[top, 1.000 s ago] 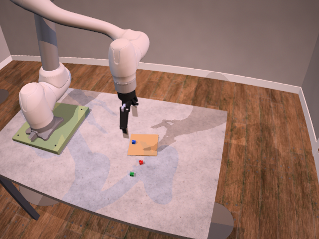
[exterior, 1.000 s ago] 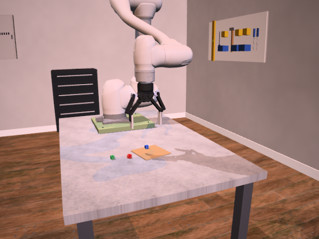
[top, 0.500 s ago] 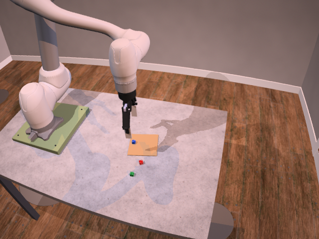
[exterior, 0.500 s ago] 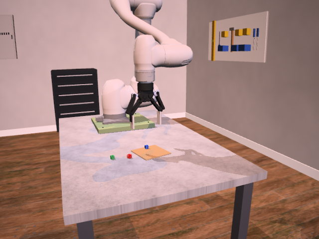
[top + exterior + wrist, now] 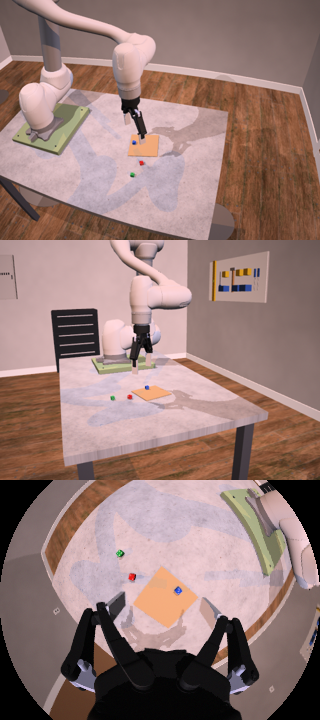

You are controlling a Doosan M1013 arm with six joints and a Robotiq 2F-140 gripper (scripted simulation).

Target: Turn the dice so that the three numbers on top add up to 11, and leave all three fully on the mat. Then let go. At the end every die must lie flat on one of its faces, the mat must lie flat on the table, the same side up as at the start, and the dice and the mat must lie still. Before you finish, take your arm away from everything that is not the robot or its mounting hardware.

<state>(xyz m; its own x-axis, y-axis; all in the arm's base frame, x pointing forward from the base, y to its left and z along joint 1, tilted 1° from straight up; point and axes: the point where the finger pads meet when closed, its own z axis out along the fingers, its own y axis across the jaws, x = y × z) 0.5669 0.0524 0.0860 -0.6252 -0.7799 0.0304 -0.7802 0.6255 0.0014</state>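
My gripper is now 50 mm short of the red die, 70 mm to the left of it and 120 mm above it. From my hand the other things lie so: orange mat 20 mm ahead, 40 mm to the left, 120 mm below; blue die 30 mm behind, 30 mm to the left, 110 mm below; green die 40 mm ahead, 150 mm to the right, 120 mm below.
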